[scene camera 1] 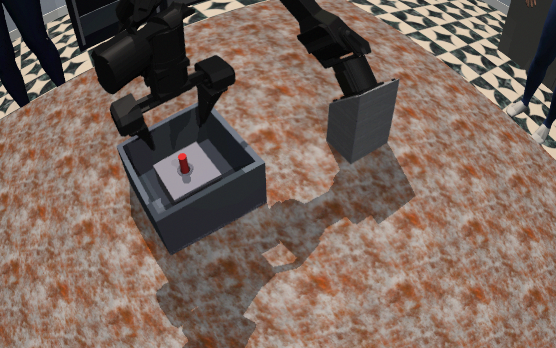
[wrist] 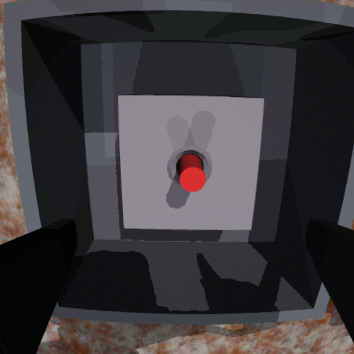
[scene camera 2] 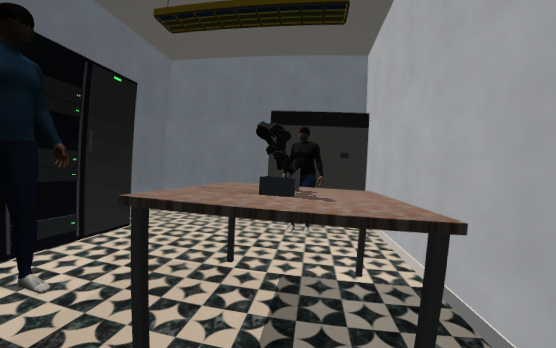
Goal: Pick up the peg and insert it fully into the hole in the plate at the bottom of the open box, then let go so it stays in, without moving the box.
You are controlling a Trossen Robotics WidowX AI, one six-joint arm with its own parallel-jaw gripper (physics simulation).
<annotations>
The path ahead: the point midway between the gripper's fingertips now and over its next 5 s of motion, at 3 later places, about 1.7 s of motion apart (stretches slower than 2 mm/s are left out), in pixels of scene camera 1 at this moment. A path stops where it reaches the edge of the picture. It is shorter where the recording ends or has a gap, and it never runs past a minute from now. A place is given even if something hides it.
My gripper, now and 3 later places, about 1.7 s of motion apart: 176, 135; 179, 152; 179, 158; 172, 123
</annotations>
